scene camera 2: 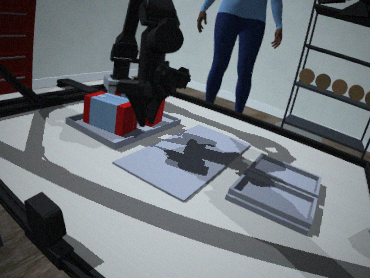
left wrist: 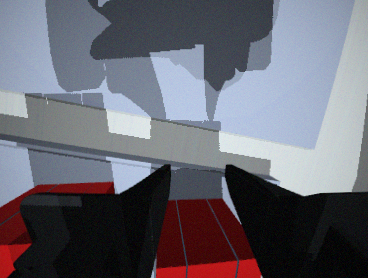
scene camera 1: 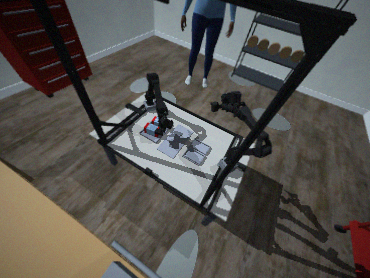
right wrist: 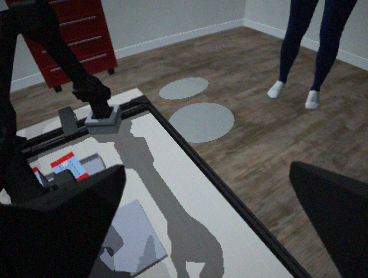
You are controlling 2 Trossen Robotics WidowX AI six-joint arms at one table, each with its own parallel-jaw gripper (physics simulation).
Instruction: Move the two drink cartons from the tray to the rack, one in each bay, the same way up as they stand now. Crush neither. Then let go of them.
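Places are measured from the left arm's base along level axes (x right, y ahead, z up), in centimetres.
Pixels of known places: left gripper, fingertip midpoint: [scene camera 2: 146, 125] [left wrist: 198, 170] [scene camera 1: 163, 134]; right gripper, fingertip midpoint: [scene camera 2: 329, 7] [scene camera 1: 216, 101] [right wrist: 206, 171]; left arm's base, origin of the base link: [scene camera 2: 120, 78] [scene camera 1: 150, 103] [right wrist: 102, 113].
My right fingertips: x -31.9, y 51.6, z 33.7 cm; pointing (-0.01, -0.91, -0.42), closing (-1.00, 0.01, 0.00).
Note:
Ahead of a thing's pixels: the offset from my right fingertips to its middle. "spot": to the spot under its first point.
Two cartons, a front one {dx +41.4, dy -20.0, dz -35.2 cm} [scene camera 2: 107, 112] and a rear one {spot: dx +26.9, dy -22.4, dz -36.6 cm} [scene camera 2: 161, 114], light blue with red ends, stand side by side on the grey tray {spot: dx +46.8, dy -14.8, dz -38.6 cm} [scene camera 2: 90, 134]. My left gripper [scene camera 1: 162, 130] [scene camera 2: 148, 123] [left wrist: 198, 170] is low at the tray. Its fingers are partly open. In the left wrist view one carton {spot: dx +37.7, dy -15.2, dz -33.5 cm} [left wrist: 210, 240] shows between and below them; no firm grip is visible. Another carton {spot: dx +28.0, dy -21.3, dz -37.5 cm} [left wrist: 60, 189] is left of them. In scene camera 2 the arm partly hides the rear carton. My right gripper [right wrist: 206, 171] is wide open, away from the cartons. The low two-bay rack {dx +14.7, dy +12.2, dz -38.2 cm} [scene camera 2: 267, 213] holds no carton.
A flat blue-grey plate [scene camera 2: 150, 170] [right wrist: 140, 235] lies between tray and rack, crossed by arm shadows. Black frame rails edge the table and posts rise at its ends. A person [scene camera 1: 200, 40] stands behind the table. A shelf unit and red drawers stand farther back.

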